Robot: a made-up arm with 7 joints. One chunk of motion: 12 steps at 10 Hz.
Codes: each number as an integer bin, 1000 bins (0 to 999) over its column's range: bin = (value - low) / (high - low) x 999, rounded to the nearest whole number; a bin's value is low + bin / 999 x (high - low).
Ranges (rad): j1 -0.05..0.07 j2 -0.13..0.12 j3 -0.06..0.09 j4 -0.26..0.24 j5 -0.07..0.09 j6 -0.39..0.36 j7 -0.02..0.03
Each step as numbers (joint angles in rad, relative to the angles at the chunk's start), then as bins.
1 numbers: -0.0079 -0.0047 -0.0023 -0.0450 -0.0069 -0.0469 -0.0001
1 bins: 350 501 384 430 394 457 398
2 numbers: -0.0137 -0.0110 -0.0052 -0.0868 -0.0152 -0.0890 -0.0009
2 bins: 302 476 365 346 342 401 382
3 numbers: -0.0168 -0.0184 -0.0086 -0.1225 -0.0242 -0.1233 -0.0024
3 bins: 276 446 342 275 286 355 352
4 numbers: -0.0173 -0.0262 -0.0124 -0.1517 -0.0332 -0.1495 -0.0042
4 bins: 272 415 317 216 230 320 316
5 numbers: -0.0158 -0.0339 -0.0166 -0.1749 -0.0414 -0.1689 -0.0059
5 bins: 285 384 289 170 179 295 282
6 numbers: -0.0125 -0.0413 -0.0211 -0.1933 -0.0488 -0.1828 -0.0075
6 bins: 312 354 259 133 132 276 250
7 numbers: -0.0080 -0.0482 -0.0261 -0.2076 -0.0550 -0.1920 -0.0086
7 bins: 350 327 226 105 94 264 228
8 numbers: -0.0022 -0.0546 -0.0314 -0.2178 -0.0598 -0.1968 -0.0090
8 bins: 398 301 190 84 64 257 220
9 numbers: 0.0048 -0.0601 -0.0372 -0.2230 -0.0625 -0.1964 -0.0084
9 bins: 456 279 152 74 47 258 232
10 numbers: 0.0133 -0.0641 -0.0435 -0.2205 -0.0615 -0.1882 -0.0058
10 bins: 527 263 110 79 53 269 284
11 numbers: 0.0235 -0.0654 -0.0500 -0.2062 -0.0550 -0.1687 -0.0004
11 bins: 612 258 67 107 94 295 392
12 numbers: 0.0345 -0.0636 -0.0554 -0.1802 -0.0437 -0.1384 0.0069
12 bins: 703 265 31 159 164 335 537
